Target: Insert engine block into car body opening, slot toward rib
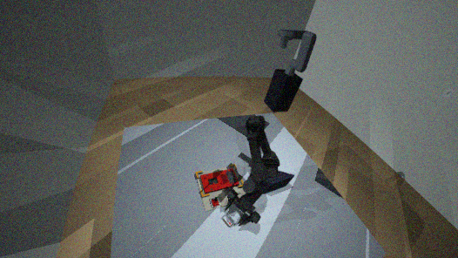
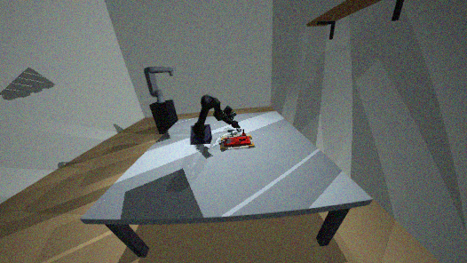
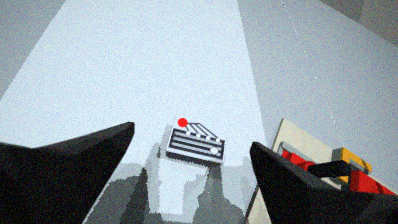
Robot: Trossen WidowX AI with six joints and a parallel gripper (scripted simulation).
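Now: the engine block 40 mm below my gripper tip.
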